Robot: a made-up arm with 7 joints. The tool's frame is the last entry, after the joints.
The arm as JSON. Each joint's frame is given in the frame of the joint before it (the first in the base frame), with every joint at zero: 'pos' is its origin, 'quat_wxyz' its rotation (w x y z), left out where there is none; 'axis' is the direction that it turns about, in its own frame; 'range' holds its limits. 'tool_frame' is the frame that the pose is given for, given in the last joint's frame.
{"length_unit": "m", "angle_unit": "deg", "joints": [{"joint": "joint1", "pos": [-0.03, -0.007, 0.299], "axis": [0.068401, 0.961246, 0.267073], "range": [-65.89, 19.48]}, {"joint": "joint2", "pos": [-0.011, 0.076, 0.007], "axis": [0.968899, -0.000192, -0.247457], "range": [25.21, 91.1]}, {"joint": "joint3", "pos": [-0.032, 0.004, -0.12], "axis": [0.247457, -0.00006, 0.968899], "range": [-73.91, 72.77]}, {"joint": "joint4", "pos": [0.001, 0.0, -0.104], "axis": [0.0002, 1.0, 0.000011], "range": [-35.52, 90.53]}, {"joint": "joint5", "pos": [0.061, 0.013, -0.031], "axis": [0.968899, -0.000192, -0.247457], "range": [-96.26, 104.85]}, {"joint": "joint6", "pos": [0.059, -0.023, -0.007], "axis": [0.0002, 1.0, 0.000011], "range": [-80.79, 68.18]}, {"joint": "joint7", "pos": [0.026, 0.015, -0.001], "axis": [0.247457, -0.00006, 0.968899], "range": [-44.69, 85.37]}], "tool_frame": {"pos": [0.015, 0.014, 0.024], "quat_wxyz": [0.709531, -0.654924, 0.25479, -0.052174]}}
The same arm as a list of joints. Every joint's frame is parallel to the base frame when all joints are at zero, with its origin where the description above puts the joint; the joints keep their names.
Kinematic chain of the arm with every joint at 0, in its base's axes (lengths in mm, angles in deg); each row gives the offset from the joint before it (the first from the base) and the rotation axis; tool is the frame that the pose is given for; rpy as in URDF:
joint1: xyz -30 -7 299 axis 0.068403 0.961235 0.26711
joint2: xyz -11 76 7 axis 0.968889 -0.0002 -0.247497
joint3: xyz -32 4 -120 axis 0.247497 -0.0001 0.968889
joint4: xyz 1 0 -104 axis 0.0002 1 0
joint5: xyz 61 13 -31 axis 0.968889 -0.0002 -0.247497
joint6: xyz 59 -23 -7 axis 0.0002 1 0
joint7: xyz 26 15 -1 axis 0.247497 -0.0001 0.968889
tool: xyz 15 14 24 rpy -89.26 17.05 -25.25
Joint limits (deg, base to tool): -65.89..19.48 25.21..91.1 -73.91..72.77 -35.52..90.53 -96.26..104.85 -80.79..68.18 -44.69..85.37

